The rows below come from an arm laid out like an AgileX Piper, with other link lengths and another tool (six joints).
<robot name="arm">
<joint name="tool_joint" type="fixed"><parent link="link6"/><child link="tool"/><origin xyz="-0.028 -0.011 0.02" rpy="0 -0.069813 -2.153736"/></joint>
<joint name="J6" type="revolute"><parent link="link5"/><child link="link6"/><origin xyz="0 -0.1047 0" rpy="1.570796 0 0"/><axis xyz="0 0 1"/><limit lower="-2.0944" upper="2.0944"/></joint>
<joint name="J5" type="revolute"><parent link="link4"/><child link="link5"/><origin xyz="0 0 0" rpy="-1.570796 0 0"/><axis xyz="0 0 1"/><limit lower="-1.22" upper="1.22"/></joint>
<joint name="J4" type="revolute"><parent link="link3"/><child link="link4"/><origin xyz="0.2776 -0.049 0" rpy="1.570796 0 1.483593"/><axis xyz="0 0 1"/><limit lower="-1.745" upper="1.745"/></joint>
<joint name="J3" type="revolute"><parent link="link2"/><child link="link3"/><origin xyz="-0.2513 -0.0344 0" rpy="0 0 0"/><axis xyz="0 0 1"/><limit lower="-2.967" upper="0"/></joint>
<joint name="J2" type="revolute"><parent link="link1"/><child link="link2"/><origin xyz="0 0 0" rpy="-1.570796 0 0"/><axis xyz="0 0 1"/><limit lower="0" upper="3.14"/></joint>
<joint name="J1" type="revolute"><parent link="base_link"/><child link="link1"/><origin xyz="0 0 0.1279" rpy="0 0 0"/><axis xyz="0 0 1"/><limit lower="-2.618" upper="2.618"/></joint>
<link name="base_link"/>
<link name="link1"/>
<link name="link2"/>
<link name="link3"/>
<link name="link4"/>
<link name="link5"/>
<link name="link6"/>
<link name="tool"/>
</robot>
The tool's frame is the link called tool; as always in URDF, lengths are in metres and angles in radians.
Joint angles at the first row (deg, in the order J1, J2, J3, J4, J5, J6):
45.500, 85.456, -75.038, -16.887, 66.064, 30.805
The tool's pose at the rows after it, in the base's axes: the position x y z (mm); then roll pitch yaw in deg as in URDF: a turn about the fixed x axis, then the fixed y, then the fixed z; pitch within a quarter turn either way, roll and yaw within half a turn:
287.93 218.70 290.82 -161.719 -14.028 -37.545
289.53 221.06 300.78 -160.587 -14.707 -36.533
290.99 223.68 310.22 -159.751 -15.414 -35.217
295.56 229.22 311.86 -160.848 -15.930 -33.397
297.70 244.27 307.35 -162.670 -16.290 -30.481
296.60 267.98 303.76 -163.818 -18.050 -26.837
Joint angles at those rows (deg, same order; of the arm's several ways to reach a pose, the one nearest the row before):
45.500, 85.455, -77.350, -16.258, 66.733, 28.605
45.500, 85.455, -79.014, -16.258, 66.847, 27.129
45.500, 85.589, -80.762, -16.146, 67.101, 25.321
45.499, 87.327, -83.055, -16.052, 68.121, 23.280
46.848, 90.249, -85.620, -16.212, 69.056, 21.796
49.712, 93.678, -88.637, -17.981, 69.173, 21.257

